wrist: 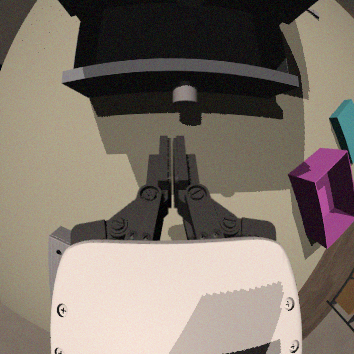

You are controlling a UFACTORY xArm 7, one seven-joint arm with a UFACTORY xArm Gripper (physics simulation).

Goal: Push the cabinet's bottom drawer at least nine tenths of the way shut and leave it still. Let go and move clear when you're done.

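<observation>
The cabinet's bottom drawer (180, 65) shows across the top of the wrist view. It stands open, with its dark interior visible behind the grey top edge of its front panel. A short light-grey round knob (185, 94) sticks out from the middle of the front. Part of the dark cabinet (296, 10) shows at the top edge; the rest of it is out of the frame. My gripper (171, 151) is shut and empty. Its fingertips point toward the drawer front, just below the knob in the view and slightly left of it, with a visible gap between.
A magenta open box (322, 197) lies at the right, with part of a teal block (345, 127) beyond it. A grey plate (56, 252) shows partly at the lower left, beside the gripper housing. The wooden table edge (320, 290) runs along the lower right.
</observation>
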